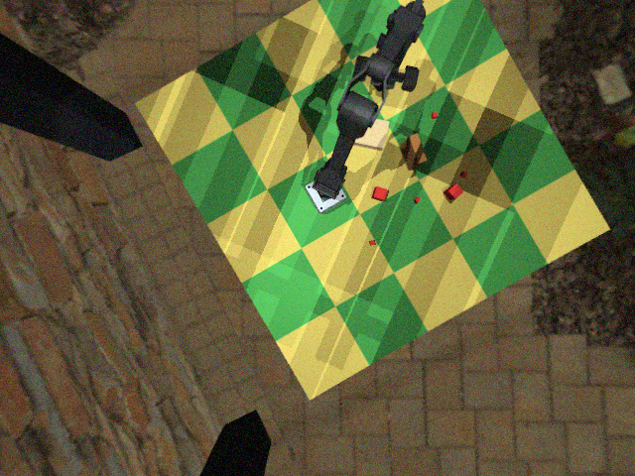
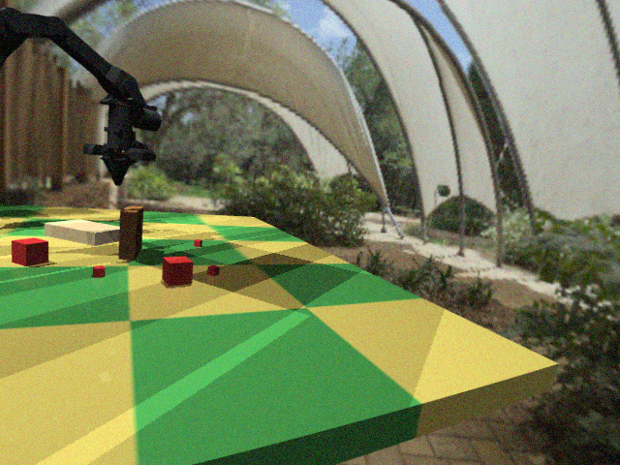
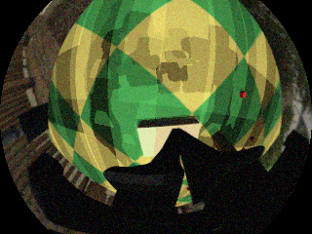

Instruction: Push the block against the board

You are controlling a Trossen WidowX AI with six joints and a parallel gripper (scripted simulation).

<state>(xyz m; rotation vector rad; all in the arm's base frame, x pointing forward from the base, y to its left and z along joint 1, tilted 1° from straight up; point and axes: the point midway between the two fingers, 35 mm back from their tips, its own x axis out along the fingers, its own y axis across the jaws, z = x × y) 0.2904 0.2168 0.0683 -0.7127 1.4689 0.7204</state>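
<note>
My gripper tip is 5 cm short of the square block, 22 cm to the left of it and 8 cm above it. The rest, counted from my gripper tip: board (6 cm behind, 7 cm to the right, 11 cm below).
</note>
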